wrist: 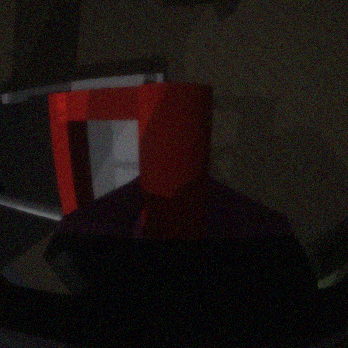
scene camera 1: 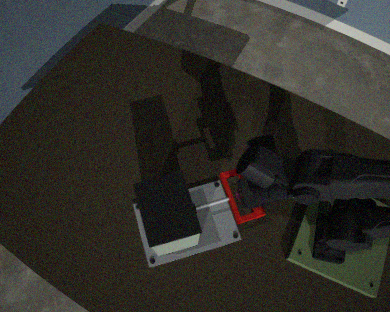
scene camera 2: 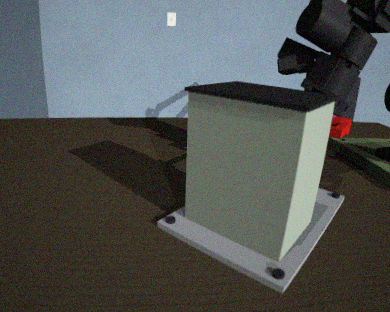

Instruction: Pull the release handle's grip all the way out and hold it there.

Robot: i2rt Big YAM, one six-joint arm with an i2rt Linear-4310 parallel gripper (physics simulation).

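The red grip is a rectangular frame on a thin silver rod. The rod runs out of a pale green box with a dark top; a stretch of rod shows between box and grip. The grip stands by the edge of the box's grey base plate. My gripper is shut on the grip's outer bar, on the side away from the box. The fingertips are very dark in the wrist view, and the arm hides part of the grip in scene camera 1.
A green plate carrying the dark arm base stands to the right of the grey plate. The tall box hides part of the area behind it in scene camera 2. Dark bolts sit at the grey plate's corners. Arm shadows fall across the brown table top.
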